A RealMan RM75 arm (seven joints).
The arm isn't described. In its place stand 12 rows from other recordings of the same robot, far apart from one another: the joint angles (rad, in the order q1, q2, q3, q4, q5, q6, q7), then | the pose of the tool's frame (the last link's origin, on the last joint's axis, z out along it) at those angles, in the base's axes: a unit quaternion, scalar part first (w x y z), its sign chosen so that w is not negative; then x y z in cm.
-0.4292 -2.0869 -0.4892 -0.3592 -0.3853 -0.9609 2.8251 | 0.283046, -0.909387, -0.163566, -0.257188, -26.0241, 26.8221, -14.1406
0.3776 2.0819 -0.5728 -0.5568 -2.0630 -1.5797 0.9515 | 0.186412, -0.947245, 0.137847, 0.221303, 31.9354, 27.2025, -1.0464
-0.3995 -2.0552 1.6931 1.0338 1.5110 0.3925 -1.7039 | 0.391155, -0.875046, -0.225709, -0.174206, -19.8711, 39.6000, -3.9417
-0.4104 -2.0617 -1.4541 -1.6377 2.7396 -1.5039 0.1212 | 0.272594, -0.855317, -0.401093, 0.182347, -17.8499, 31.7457, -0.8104
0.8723 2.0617 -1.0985 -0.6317 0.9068 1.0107 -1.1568 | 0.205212, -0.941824, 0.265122, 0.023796, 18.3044, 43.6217, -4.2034
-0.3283 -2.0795 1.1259 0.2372 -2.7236 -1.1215 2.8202 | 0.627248, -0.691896, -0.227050, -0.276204, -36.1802, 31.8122, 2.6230
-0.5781 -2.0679 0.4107 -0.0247 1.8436 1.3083 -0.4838 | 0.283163, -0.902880, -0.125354, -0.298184, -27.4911, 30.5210, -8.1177
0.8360 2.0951 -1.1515 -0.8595 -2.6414 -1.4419 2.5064 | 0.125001, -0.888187, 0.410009, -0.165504, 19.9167, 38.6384, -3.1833
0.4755 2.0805 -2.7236 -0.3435 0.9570 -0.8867 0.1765 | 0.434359, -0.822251, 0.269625, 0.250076, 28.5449, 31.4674, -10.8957
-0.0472 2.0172 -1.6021 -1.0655 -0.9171 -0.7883 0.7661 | 0.449012, -0.863227, 0.111708, 0.201862, 29.2693, 28.6481, 0.6704
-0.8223 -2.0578 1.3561 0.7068 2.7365 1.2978 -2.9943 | 0.221970, -0.757699, -0.564863, 0.239900, -25.0090, 37.9223, -4.1594
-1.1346 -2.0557 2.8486 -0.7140 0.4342 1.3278 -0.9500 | 0.129159, -0.971615, -0.003074, 0.198172, -27.2509, 40.7354, 3.5793
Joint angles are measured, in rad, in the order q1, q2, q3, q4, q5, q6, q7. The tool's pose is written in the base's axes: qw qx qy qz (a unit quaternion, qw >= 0); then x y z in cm. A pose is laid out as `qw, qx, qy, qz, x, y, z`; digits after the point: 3 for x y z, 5 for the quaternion.
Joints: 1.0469 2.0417 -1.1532 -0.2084 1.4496 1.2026 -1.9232
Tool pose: 0.05354, -0.98290, 0.05263, 0.16813, 12.855, 40.057, -8.819
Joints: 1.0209 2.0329 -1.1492 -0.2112 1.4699 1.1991 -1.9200
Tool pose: 0.06555, -0.97985, 0.06970, 0.17535, 13.759, 40.193, -8.296
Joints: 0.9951 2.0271 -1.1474 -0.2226 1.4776 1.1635 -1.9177
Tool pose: 0.08992, -0.97762, 0.08296, 0.17115, 14.829, 40.645, -7.869
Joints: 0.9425 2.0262 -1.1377 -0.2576 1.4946 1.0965 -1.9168
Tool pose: 0.13648, -0.97045, 0.10537, 0.16883, 16.580, 41.335, -7.167
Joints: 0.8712 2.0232 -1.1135 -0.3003 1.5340 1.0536 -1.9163
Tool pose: 0.18368, -0.95586, 0.13835, 0.18291, 18.647, 41.712, -5.907
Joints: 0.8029 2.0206 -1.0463 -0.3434 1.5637 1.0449 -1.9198
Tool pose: 0.22769, -0.93506, 0.17067, 0.21140, 20.476, 41.923, -4.109
